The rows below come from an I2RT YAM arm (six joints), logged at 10 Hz.
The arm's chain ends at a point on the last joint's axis. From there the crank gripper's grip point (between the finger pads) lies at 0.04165 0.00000 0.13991 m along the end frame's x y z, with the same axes.
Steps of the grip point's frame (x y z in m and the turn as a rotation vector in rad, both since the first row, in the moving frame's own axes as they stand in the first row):
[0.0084 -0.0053 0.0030 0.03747 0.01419 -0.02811]
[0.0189 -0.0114 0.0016 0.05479 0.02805 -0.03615]
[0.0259 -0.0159 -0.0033 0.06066 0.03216 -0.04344]
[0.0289 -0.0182 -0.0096 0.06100 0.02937 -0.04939]
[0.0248 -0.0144 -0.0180 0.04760 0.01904 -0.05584]
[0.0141 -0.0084 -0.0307 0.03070 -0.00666 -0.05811]
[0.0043 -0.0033 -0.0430 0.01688 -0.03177 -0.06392]
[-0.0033 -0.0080 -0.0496 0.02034 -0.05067 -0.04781]
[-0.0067 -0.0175 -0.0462 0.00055 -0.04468 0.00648]
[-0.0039 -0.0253 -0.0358 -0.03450 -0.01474 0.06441]
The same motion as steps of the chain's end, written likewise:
[0.0065 0.0011 0.0037 0.03747 0.01419 -0.02811]
[0.0152 -0.0022 0.0031 0.05479 0.02805 -0.03615]
[0.0217 -0.0056 -0.0016 0.06066 0.03216 -0.04344]
[0.0251 -0.0076 -0.0080 0.06100 0.02937 -0.04939]
[0.0224 -0.0054 -0.0170 0.04760 0.01904 -0.05584]
[0.0152 -0.0017 -0.0309 0.03070 -0.00666 -0.05811]
[0.0089 0.0016 -0.0442 0.01688 -0.03177 -0.06392]
[0.0040 -0.0033 -0.0515 0.02034 -0.05067 -0.04781]
[-0.0004 -0.0177 -0.0479 0.00055 -0.04468 0.00648]
[-0.0016 -0.0327 -0.0363 -0.03450 -0.01474 0.06441]

